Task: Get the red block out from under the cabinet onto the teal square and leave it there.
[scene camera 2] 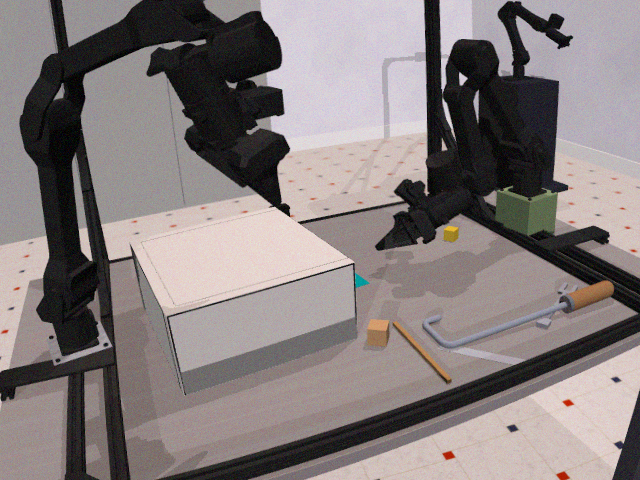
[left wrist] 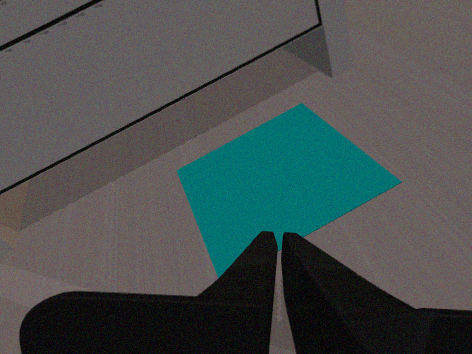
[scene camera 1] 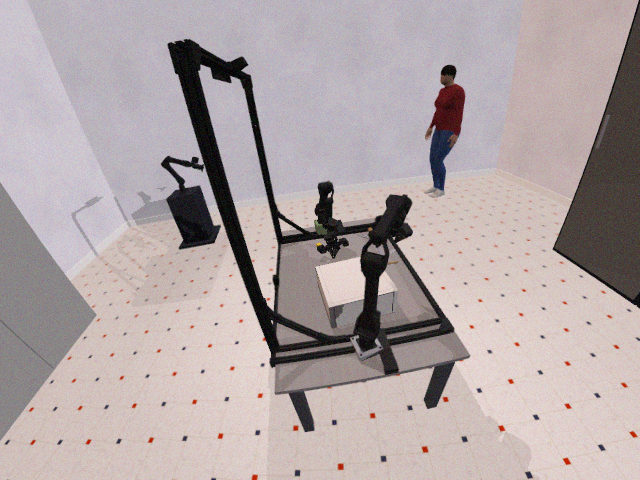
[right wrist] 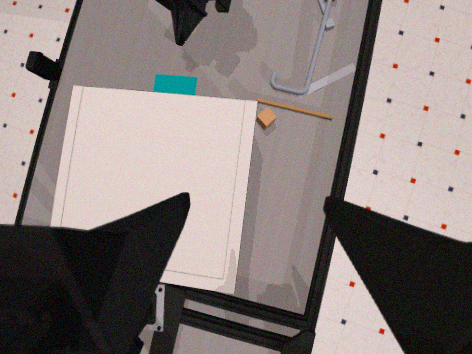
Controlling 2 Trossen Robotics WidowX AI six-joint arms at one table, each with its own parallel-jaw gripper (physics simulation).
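Places are measured from the left arm's base along level axes (x ahead, y left, z up), in metres.
Pixels of known places: left gripper, fingertip midpoint: (scene camera 2: 376, 248) (left wrist: 276, 245) (scene camera 1: 333, 258) (right wrist: 179, 45); right gripper, fingertip midpoint: (scene camera 2: 261, 194) (right wrist: 256, 200); left arm's base at its link origin: (scene camera 2: 527, 191) (scene camera 1: 322, 221); right arm's base at its link origin: (scene camera 2: 77, 341) (scene camera 1: 366, 343).
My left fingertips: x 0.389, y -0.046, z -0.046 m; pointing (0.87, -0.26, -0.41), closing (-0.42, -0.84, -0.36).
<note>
Ahead of a thing's pixels: the offset from my left fingertips to its top centre. "pt": to the spot under its first point.
The white cabinet @[0.012 m left, 0.296 m ahead, 0.084 m up] (scene camera 1: 348, 284) (scene camera 2: 242, 258) (left wrist: 150, 90) (right wrist: 150, 150) stands on the table with a low gap under its near side in the left wrist view. The red block does not show in any view. The teal square @[pt 0.015 m left, 0.050 m ahead, 0.052 m down] (scene camera 2: 360, 282) (left wrist: 285, 170) (right wrist: 175, 84) lies flat beside the cabinet's edge, with no block on it. My left gripper (scene camera 2: 379, 248) (left wrist: 276, 245) (right wrist: 179, 45) is shut and empty, its tips pointing down above the table near the square. My right gripper (scene camera 2: 283, 208) (right wrist: 256, 200) is open and empty, high above the cabinet.
An orange-brown block @[0.198 m left, 0.138 m ahead, 0.022 m down] (scene camera 2: 377, 333) (right wrist: 266, 118) and a thin stick @[0.262 m left, 0.106 m ahead, 0.045 m down] (scene camera 2: 421, 352) (right wrist: 295, 109) lie beside the cabinet's corner. A hooked metal rod (scene camera 2: 496, 328) with a wooden handle @[0.340 m left, 0.213 m back, 0.016 m down] (scene camera 2: 589, 296) lies farther along. A yellow cube @[0.032 m right, 0.227 m back, 0.027 m down] (scene camera 2: 450, 234) sits behind the left gripper.
</note>
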